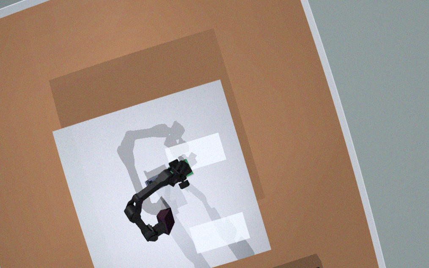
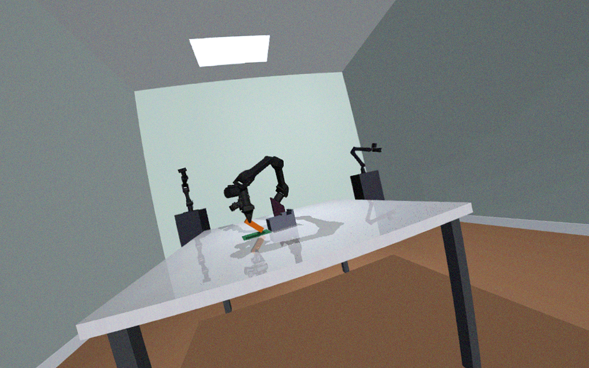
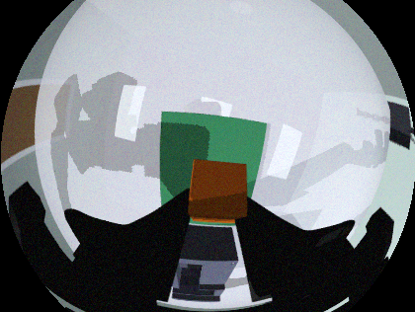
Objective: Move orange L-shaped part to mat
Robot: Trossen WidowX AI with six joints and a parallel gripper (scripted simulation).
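Now: the orange L-shaped part 30 mm to the left of my gripper tip, 30 mm below it and 20 mm behind it. From my gripper tip the other things lie so: green mat (90 mm below, 20 mm to the left).
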